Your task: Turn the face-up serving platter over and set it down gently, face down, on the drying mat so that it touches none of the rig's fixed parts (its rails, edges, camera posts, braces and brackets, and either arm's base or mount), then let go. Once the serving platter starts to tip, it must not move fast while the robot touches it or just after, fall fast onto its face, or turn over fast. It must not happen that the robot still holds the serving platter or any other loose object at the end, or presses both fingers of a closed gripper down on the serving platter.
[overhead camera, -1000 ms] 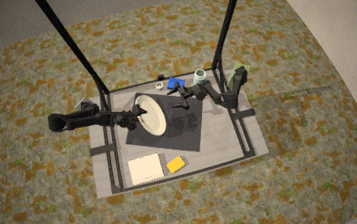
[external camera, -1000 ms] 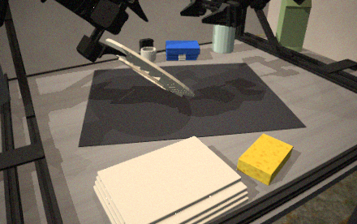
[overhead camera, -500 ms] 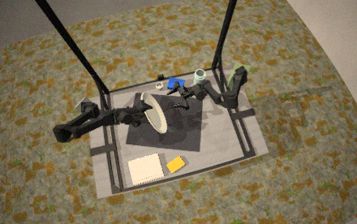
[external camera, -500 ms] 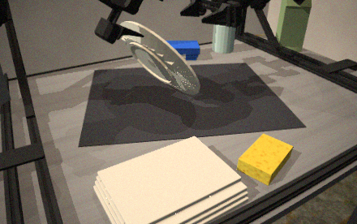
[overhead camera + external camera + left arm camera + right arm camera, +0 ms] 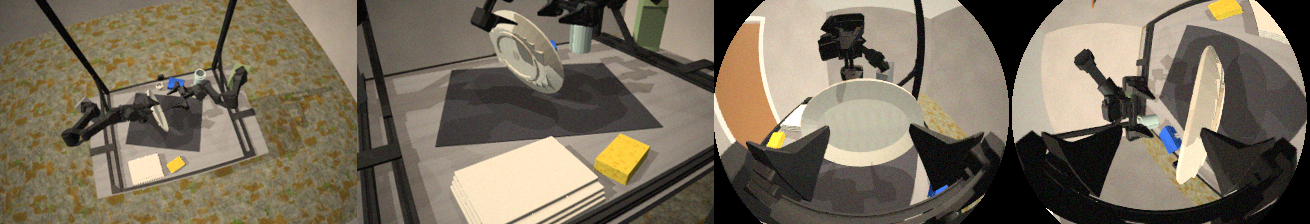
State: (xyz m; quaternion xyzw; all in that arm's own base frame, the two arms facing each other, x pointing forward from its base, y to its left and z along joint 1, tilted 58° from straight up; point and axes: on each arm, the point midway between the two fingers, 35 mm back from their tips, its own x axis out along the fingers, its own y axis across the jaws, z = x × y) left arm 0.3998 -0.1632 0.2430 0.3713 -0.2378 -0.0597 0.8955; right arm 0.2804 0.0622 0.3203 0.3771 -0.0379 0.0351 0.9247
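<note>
My right gripper is now 30 mm past the cream oval serving platter, 20 mm to the right of it and 150 mm above it. Round my right hand: blue box (240 mm behind, 210 mm to the left, 230 mm below); small cup (260 mm behind, 90 mm to the left, 230 mm below); dark drying mat (10 mm ahead, 70 mm to the left, 260 mm below).
Right now the cream oval serving platter is 20 mm ahead of my left hand, 130 mm to the right of it and 90 mm below it. Round my left hand: blue box: 190 mm behind, 60 mm to the left, 170 mm below; small cup: 210 mm behind, 60 mm to the right, 180 mm below; dark drying mat: 60 mm ahead, 80 mm to the right, 200 mm below.
</note>
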